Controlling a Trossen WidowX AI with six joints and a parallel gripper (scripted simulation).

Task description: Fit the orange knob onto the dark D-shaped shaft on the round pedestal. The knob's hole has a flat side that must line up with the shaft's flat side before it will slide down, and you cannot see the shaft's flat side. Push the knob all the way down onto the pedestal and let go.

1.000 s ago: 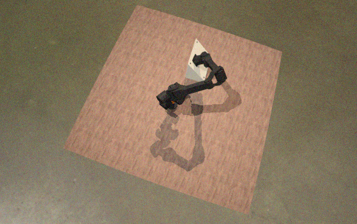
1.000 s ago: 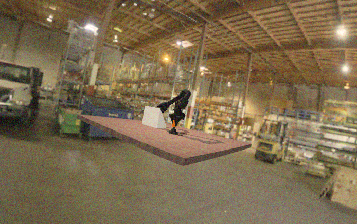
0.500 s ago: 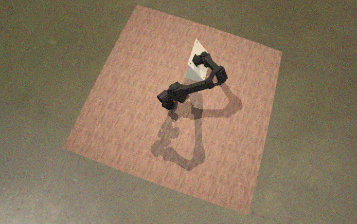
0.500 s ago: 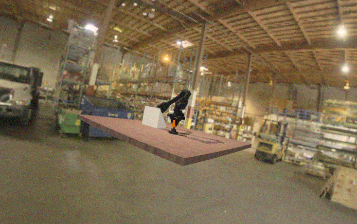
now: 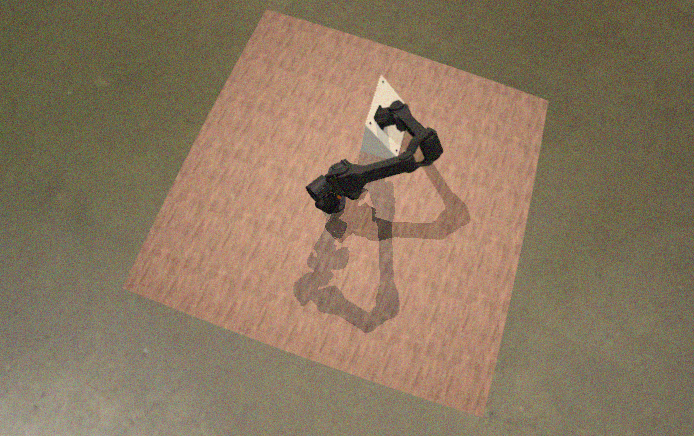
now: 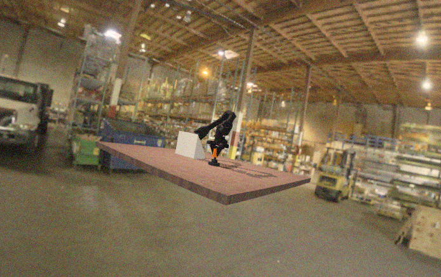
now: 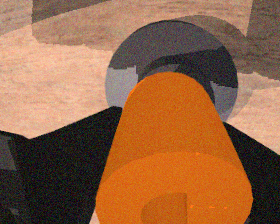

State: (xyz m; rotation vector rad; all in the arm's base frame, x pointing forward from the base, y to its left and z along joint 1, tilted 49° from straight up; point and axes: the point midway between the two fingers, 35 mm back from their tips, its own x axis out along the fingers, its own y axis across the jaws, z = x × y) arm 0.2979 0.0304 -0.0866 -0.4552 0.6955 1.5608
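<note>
The dark D-shaped shaft lies 40 mm below my gripper tip. From my gripper tip the other things lie so: orange knob 20 mm above.
</note>
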